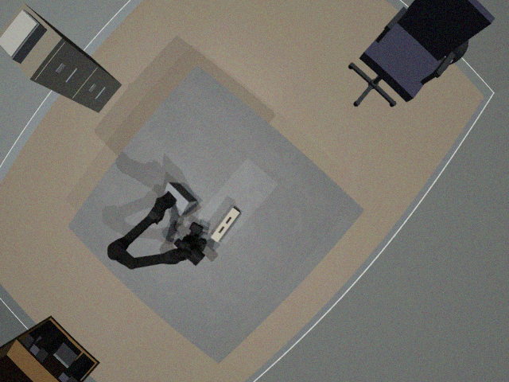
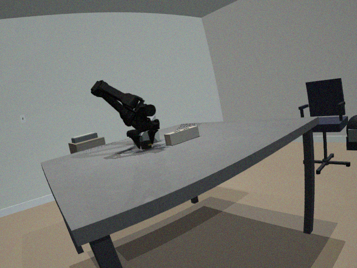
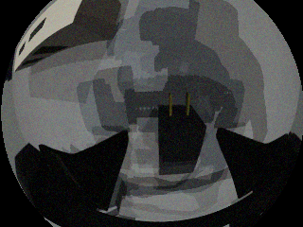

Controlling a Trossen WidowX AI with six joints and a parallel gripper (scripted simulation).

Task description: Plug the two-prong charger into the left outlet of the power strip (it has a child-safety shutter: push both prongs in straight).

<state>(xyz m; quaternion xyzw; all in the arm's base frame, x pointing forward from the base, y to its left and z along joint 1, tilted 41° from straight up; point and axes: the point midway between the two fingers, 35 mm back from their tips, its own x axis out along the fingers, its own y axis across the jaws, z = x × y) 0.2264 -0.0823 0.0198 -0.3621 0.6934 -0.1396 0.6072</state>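
Right now the two-prong charger is 20 mm ahead of my gripper tip, 10 mm to the left of it and 10 mm above it.
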